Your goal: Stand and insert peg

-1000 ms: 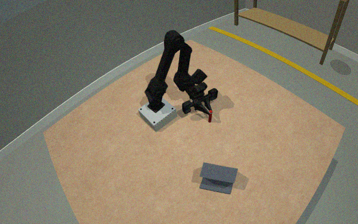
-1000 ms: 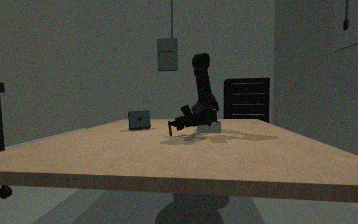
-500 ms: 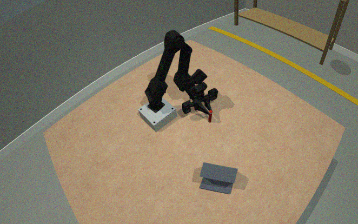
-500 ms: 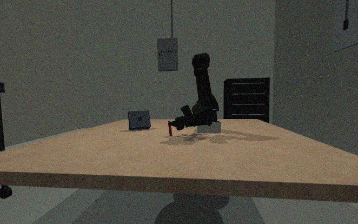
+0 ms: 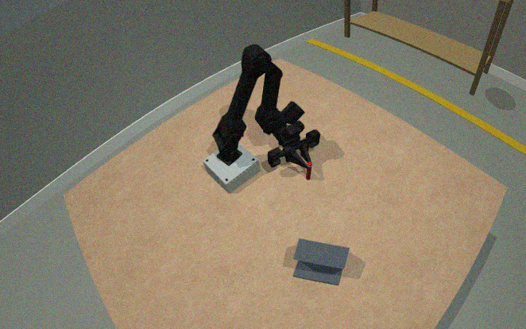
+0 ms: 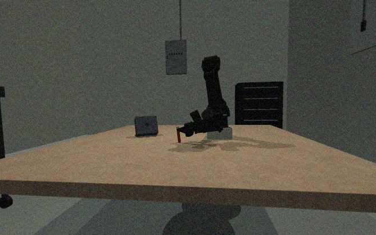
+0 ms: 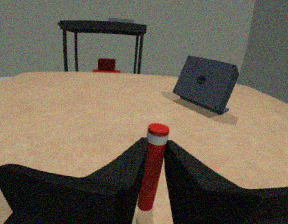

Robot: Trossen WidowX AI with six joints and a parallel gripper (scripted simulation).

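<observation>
The red peg lies 1 cm below my gripper tip. Round my gripper tip: grey sloped panel: 22 cm ahead, 21 cm to the right.
</observation>
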